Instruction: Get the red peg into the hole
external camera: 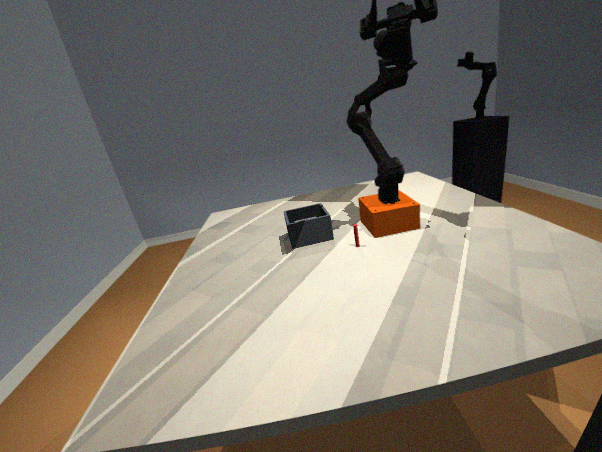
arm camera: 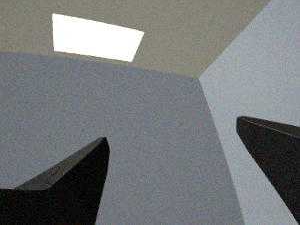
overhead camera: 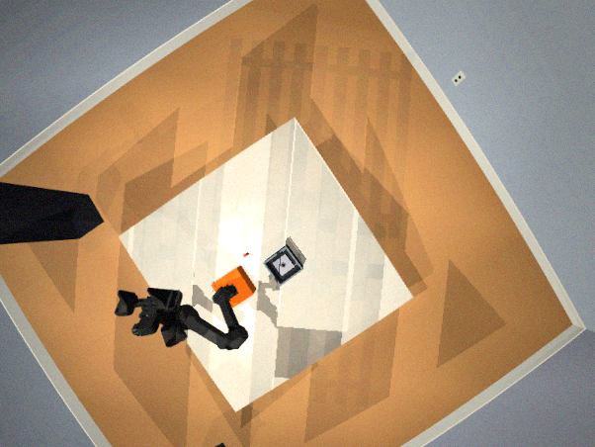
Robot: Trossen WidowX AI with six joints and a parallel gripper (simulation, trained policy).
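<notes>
The red peg lies 14 cm ahead of my gripper tip, 8 cm to the right of it and 66 cm below it. From my gripper tip the other things lie so: grey box (29 cm ahead, 24 cm to the right, 67 cm below); then pale bottom plate (29 cm ahead, 24 cm to the right, 65 cm below).
</notes>
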